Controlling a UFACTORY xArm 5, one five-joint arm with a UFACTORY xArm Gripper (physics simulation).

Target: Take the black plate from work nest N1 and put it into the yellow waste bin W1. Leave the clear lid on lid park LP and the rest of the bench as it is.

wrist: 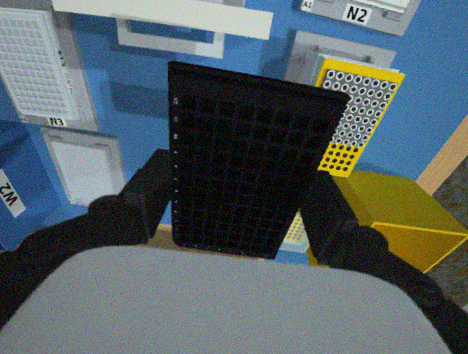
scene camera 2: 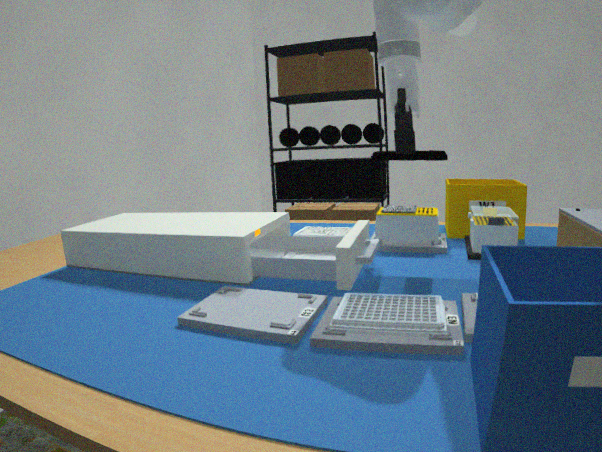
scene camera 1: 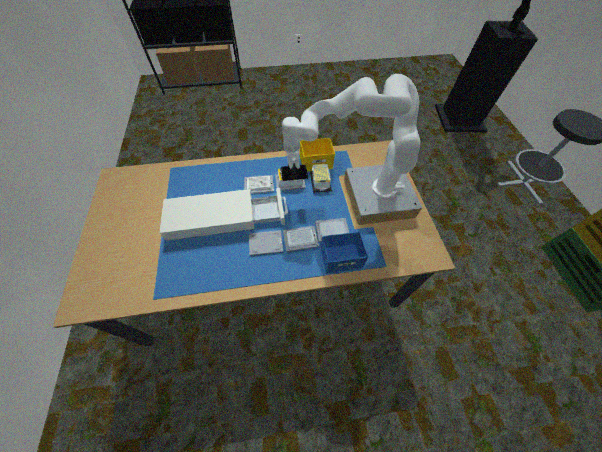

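Pixels of known places: gripper, fingertip midpoint: [wrist: 240, 180] [scene camera 2: 406, 153] [scene camera 1: 292, 172]; arm's base, origin of the base link: [scene camera 1: 384, 188].
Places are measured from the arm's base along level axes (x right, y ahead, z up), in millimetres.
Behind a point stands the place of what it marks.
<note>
The black plate [scene camera 1: 295, 173] [scene camera 2: 425, 155] @(x -30, y 442, z 104 mm) [wrist: 240, 130] @(x -5, y 511, z 102 mm) is level and raised, held between the fingers of my gripper [scene camera 1: 294, 166] @(x 4, y 483, z 106 mm) [scene camera 2: 405, 147] @(x 4, y 483, z 106 mm) [wrist: 240, 180] @(x 4, y 483, z 106 mm), which is shut on it. In scene camera 2 it hangs higher than the rim of the yellow waste bin W1 [scene camera 1: 318, 159] @(x 200, y 345, z 4 mm) [scene camera 2: 459, 212] @(x 192, y 404, z -28 mm) [wrist: 395, 200] @(x 245, y 439, z -15 mm) and to its left; in the wrist view the bin is at the lower right. Work nest N1 [scene camera 1: 266, 243] @(x -304, y 606, z -74 mm) [scene camera 2: 250, 312] @(x -313, y 605, z -74 mm) is empty. The clear lid [scene camera 1: 332, 228] @(x -215, y 277, z -66 mm) [wrist: 82, 172] @(x -219, y 286, z -66 mm) lies on lid park LP, which the blue bin mostly hides in scene camera 2.
A yellow-topped tip box [scene camera 1: 291, 183] @(x 66, y 495, z -51 mm) [scene camera 2: 407, 229] @(x 66, y 496, z -44 mm) [wrist: 367, 107] @(x 121, y 533, z -10 mm) stands below the plate. A lidded tip box [scene camera 1: 321, 177] @(x 77, y 330, z -9 mm) [scene camera 2: 494, 237] @(x 57, y 324, z -48 mm) stands in front of W1. A white device [scene camera 1: 207, 214] @(x -187, y 900, z -3 mm) [scene camera 2: 165, 250] @(x -247, y 824, z -31 mm) has its drawer out. Blue bin W2 [scene camera 1: 344, 255] @(x -358, y 224, z -82 mm) [scene camera 2: 540, 345] @(x -447, y 293, z 7 mm) stands at the front right.
</note>
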